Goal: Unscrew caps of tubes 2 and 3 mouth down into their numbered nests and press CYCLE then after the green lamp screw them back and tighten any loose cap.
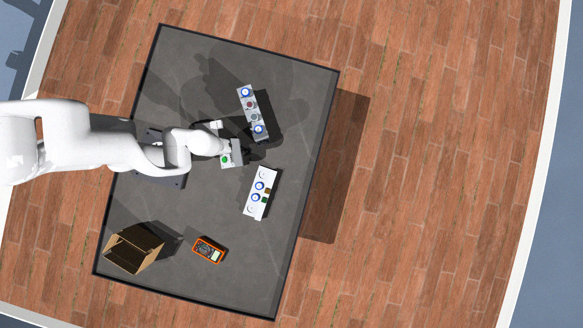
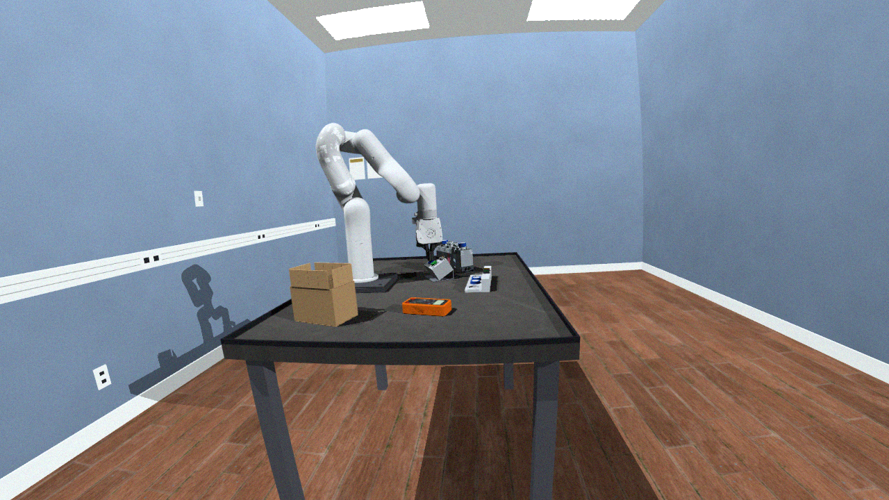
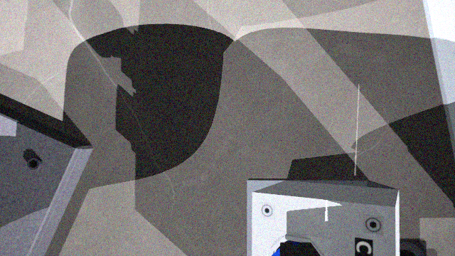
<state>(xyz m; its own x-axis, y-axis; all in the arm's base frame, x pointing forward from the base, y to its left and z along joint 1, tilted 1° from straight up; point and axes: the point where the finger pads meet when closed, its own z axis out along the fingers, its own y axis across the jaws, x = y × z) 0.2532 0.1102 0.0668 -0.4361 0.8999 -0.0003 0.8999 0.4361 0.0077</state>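
The blue cycle key is 30 mm below my hand. The rest, counted from my hand: green ready key 20 mm ahead, 40 mm to the right, 20 mm below; raised table edge 400 mm ahead, 90 mm to the right, 80 mm below; key housing 20 mm ahead, 20 mm to the right, 40 mm below.
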